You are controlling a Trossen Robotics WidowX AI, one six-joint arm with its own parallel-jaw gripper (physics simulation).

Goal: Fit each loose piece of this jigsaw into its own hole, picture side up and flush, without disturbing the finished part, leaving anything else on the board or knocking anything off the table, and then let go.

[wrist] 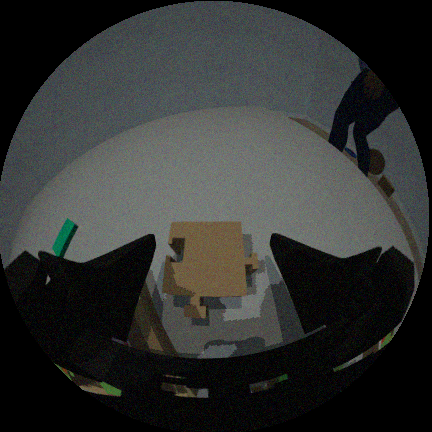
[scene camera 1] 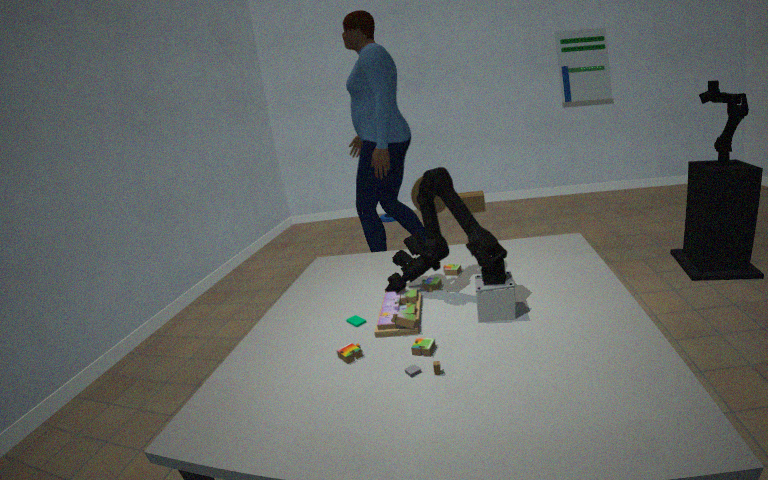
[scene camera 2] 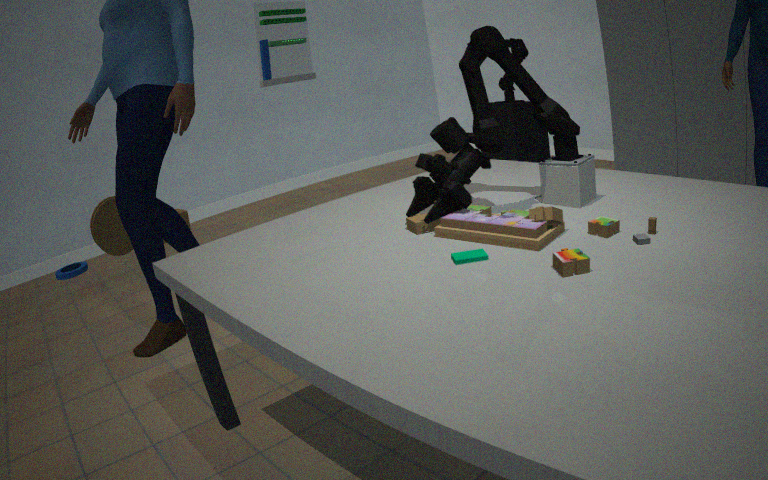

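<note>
The jigsaw board [scene camera 1: 398,333] [scene camera 2: 487,240] has lilac finished pieces along one side; green-topped pieces at its other side stand raised, and one [scene camera 1: 406,320] [scene camera 2: 546,213] looks tilted at the corner. A loose piece [scene camera 2: 417,225] [wrist: 210,257] lies plain wood side up beside the board's end. My gripper [scene camera 1: 396,283] [scene camera 2: 417,217] [wrist: 213,239] is open above it, one finger to each side. More loose pieces lie picture side up: a red-yellow one [scene camera 1: 349,352] [scene camera 2: 570,262], a green-orange one [scene camera 1: 423,346] [scene camera 2: 603,226], and two near the arm [scene camera 1: 432,283] [scene camera 1: 451,269].
A flat green block [scene camera 1: 356,320] [scene camera 2: 469,256] [wrist: 65,237] lies beside the board. A small grey block [scene camera 1: 412,370] [scene camera 2: 641,238] and an upright brown peg [scene camera 1: 436,367] [scene camera 2: 652,225] stand near the green-orange piece. A person [scene camera 1: 376,113] is beyond the table.
</note>
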